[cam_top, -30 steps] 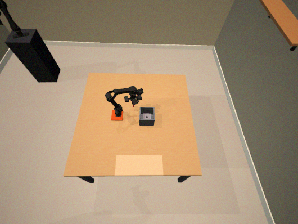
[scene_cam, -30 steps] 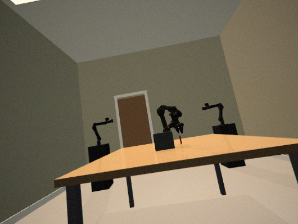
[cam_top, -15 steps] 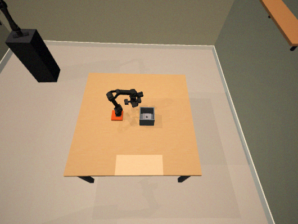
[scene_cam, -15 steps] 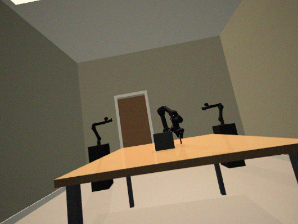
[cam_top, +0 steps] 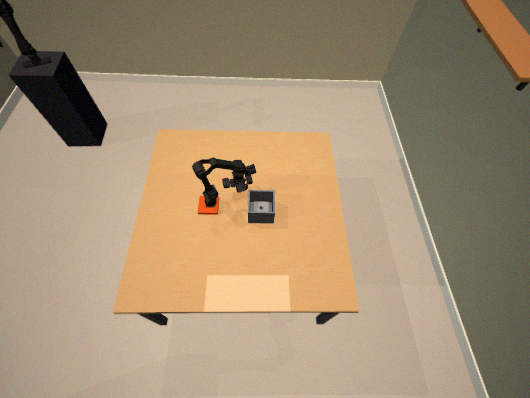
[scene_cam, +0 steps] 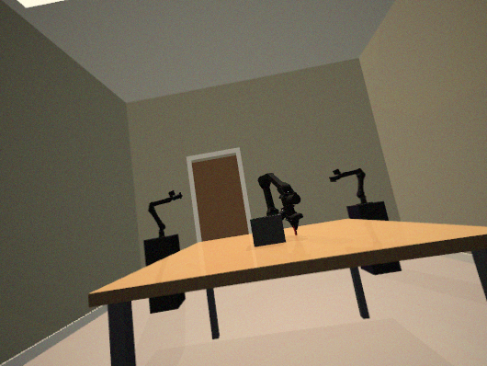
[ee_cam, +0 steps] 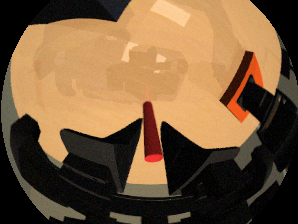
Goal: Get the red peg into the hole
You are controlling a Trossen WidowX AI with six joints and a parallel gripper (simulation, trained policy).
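The plate is 180 mm to the right of my gripper tip, 150 mm ahead of it and 10 mm above it. The rest, counted from my gripper tip: red peg (10 mm ahead, 10 mm above).
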